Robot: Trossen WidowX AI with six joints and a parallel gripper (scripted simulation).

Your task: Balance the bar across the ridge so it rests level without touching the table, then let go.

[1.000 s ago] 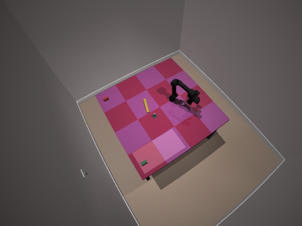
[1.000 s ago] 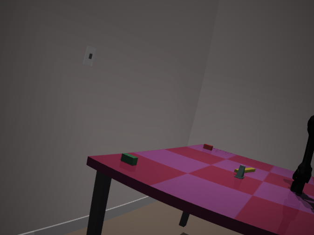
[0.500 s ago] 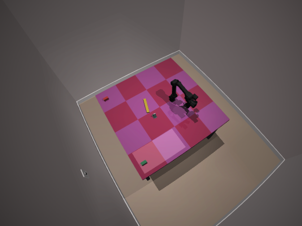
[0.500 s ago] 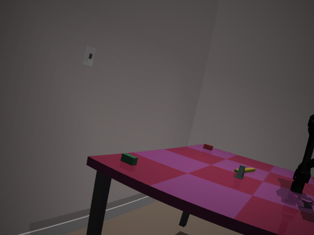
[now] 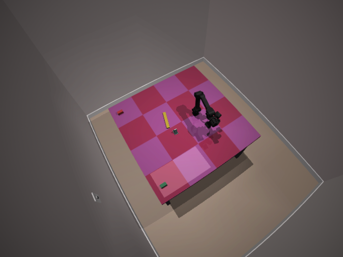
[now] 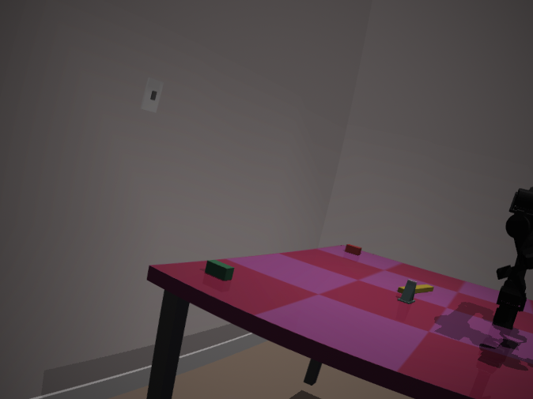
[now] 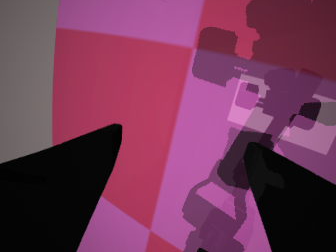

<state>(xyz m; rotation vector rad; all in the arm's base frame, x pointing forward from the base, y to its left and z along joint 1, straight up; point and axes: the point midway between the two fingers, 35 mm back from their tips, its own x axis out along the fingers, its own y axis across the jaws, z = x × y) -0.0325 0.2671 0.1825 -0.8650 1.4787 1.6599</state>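
My gripper tip is 38 cm to the left of the yellow bar, 38 cm short of it and 14 cm above it. From my gripper tip the other things lie so: red block (79 cm ahead, 77 cm to the right, 14 cm below); then green block (79 cm ahead, 23 cm to the left, 14 cm below).
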